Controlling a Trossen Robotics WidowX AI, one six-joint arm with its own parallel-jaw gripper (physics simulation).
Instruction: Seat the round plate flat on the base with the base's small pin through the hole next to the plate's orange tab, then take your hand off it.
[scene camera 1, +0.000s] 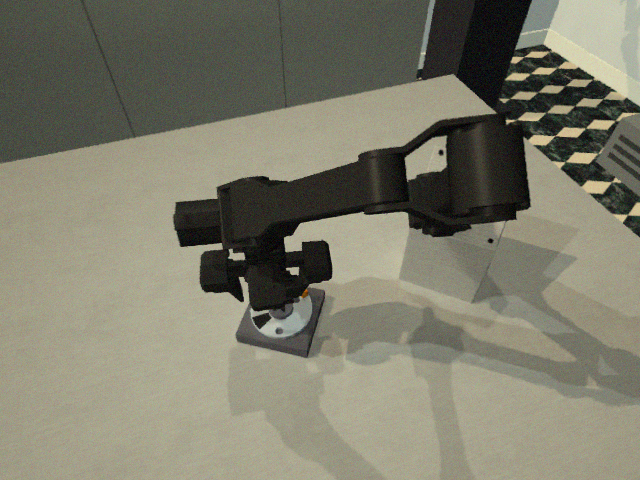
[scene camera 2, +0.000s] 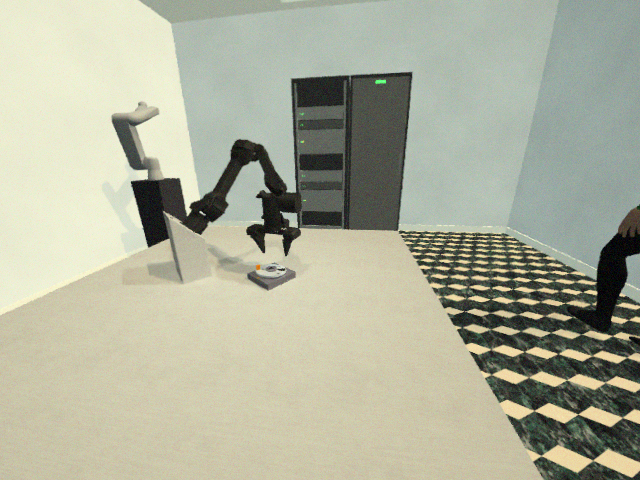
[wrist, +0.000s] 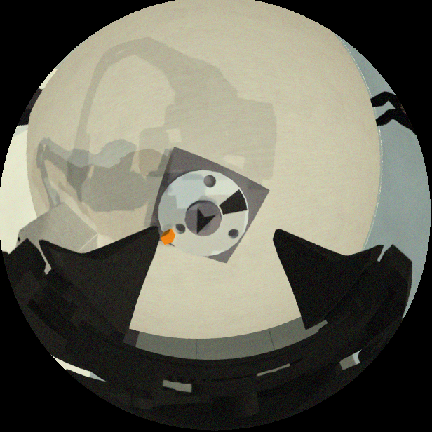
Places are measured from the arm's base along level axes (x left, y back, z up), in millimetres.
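Where they show: gripper, fingertip midpoint: (scene camera 2: 275, 254); arm's base at its link origin: (scene camera 2: 190, 229).
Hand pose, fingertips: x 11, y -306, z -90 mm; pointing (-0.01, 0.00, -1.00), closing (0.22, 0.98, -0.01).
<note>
Things, the pixels of their centre, and the offset from my fingertips. Level surfaces: height alone.
- white round plate at the middle of its body: (scene camera 1: 280, 307) (scene camera 2: 271, 268) dx -9, dy +15, dz -52 mm
- dark grey square base at the middle of its body: (scene camera 1: 281, 312) (scene camera 2: 271, 273) dx -10, dy +16, dz -71 mm
- orange tab at the middle of its body: (scene camera 1: 303, 292) (scene camera 2: 258, 267) dx -20, dy +60, dz -45 mm
- table at its surface level: dz -92 mm
The white round plate (scene camera 1: 297, 322) (scene camera 2: 262, 272) (wrist: 175, 200) lies on the dark grey square base (scene camera 1: 302, 345) (scene camera 2: 268, 284) (wrist: 252, 192). It has several holes, a black wedge and an orange tab (scene camera 1: 305, 293) (scene camera 2: 257, 267) (wrist: 167, 236). The base's grey hub (wrist: 204, 206) with a black arrow shows in the plate's middle. One hole (wrist: 180, 228) is beside the tab; I cannot tell whether the small pin is in it, nor whether the plate is fully flat. My gripper (scene camera 1: 275, 298) (scene camera 2: 275, 253) (wrist: 217, 234) is open and empty, fingers pointing down above the plate, not touching it.
A pale slanted panel (scene camera 1: 439, 268) (scene camera 2: 188, 253) (wrist: 57, 227) stands on the table near the arm's foot. Arm shadows fall across the table (scene camera 1: 129, 258) (scene camera 2: 310, 361) (wrist: 310, 150). A server cabinet (scene camera 2: 379, 155) and a second, grey arm (scene camera 2: 129, 139) are farther back.
</note>
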